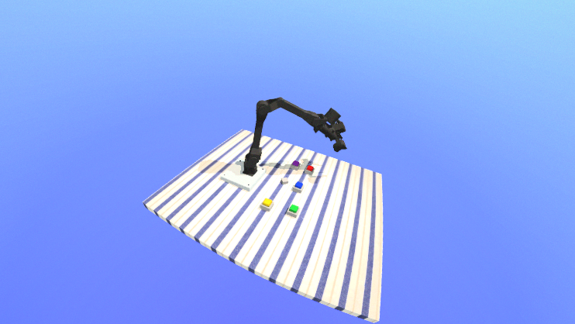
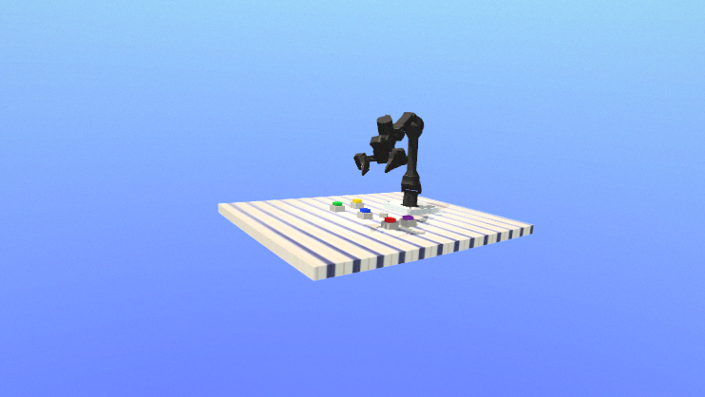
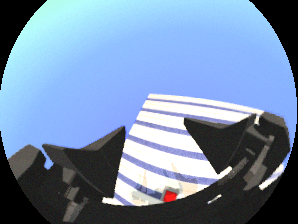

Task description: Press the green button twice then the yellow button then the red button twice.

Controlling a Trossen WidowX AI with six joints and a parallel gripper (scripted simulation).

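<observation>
My gripper tip is now 130 mm past the green button, 400 mm to the left of it and 190 mm above it. Round my gripper tip: red button: 150 mm behind, 70 mm to the right, 190 mm below; then purple button: 240 mm behind, 60 mm to the right, 190 mm below; then blue button: 160 mm behind, 240 mm to the right, 190 mm below.
</observation>
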